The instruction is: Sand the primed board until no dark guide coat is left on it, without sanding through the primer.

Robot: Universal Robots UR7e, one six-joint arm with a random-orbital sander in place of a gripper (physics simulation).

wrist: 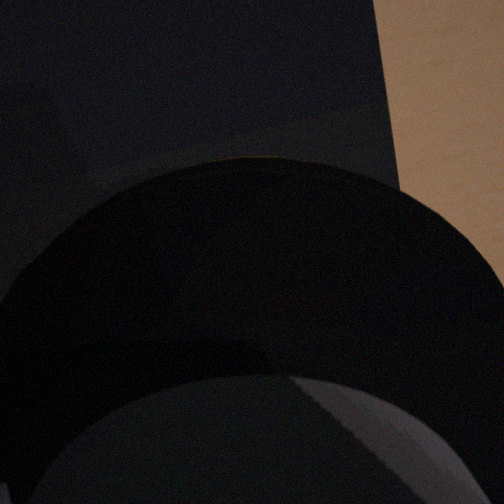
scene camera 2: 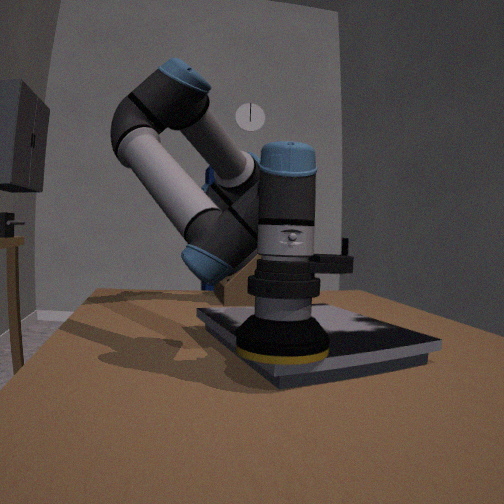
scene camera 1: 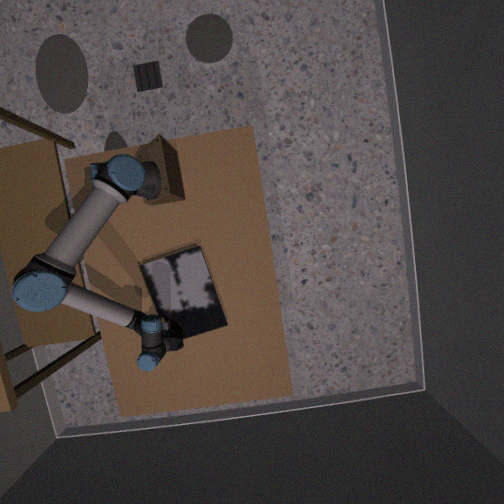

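The primed board lies on the brown table. Its middle is sanded to light grey in patches. Dark guide coat covers the strip along its lower edge, parts of both sides and a streak down the centre. The sander stands upright with its pad flat on the board's lower left corner. In the second scene view the black pad with its yellow rim rests on the board's near corner, slightly over the edge. The wrist view shows the black pad on dark board surface.
The arm's base sits beside a wooden block at the table's far end. A second table stands to the left. A dark cabinet hangs on the left wall. Bare table shows right of the board.
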